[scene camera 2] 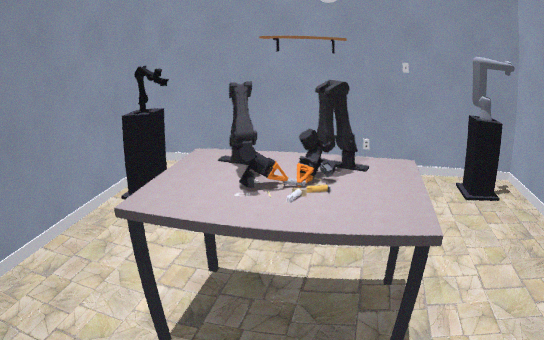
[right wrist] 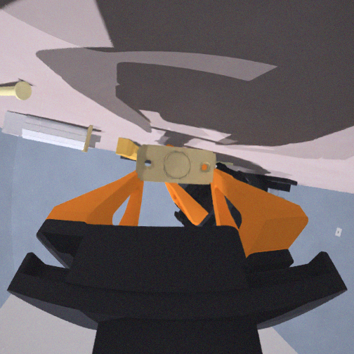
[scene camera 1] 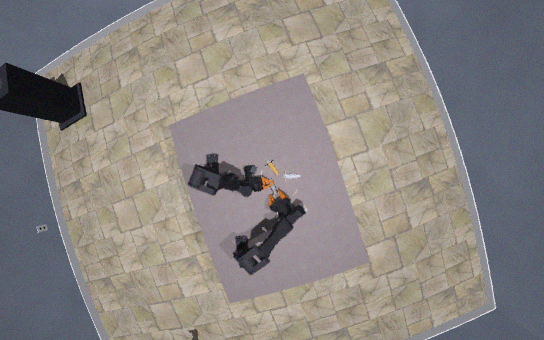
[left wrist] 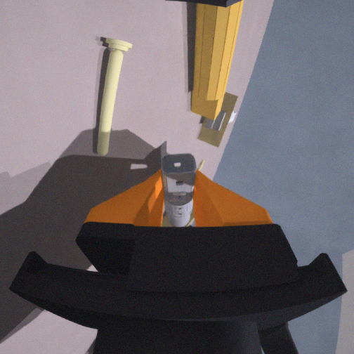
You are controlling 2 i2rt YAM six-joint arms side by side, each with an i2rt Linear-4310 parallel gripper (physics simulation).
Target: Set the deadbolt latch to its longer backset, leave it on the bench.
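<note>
The deadbolt latch [scene camera 1: 273,189] [scene camera 2: 294,183] [left wrist: 178,186] [right wrist: 177,165] is held between the two grippers, low over the bench [scene camera 1: 320,250] [scene camera 2: 360,217]. My left gripper [scene camera 1: 270,185] [scene camera 2: 304,182] [left wrist: 178,175] is shut on its grey, squared tail end. My right gripper [scene camera 2: 286,180] [right wrist: 176,175] is shut on the latch at its tan faceplate end; the plate's two holes and round centre face the right wrist camera. The backset setting cannot be read, and the latch's underside is hidden.
A yellow-handled tool [scene camera 1: 273,168] [scene camera 2: 318,189] [left wrist: 215,55] lies near the left gripper. A whitish bolt-like piece with a tan plate [scene camera 1: 292,176] [scene camera 2: 294,195] [right wrist: 52,134] lies beside it. A pale yellow flanged pin [left wrist: 110,95] [right wrist: 20,91] also lies on the bench.
</note>
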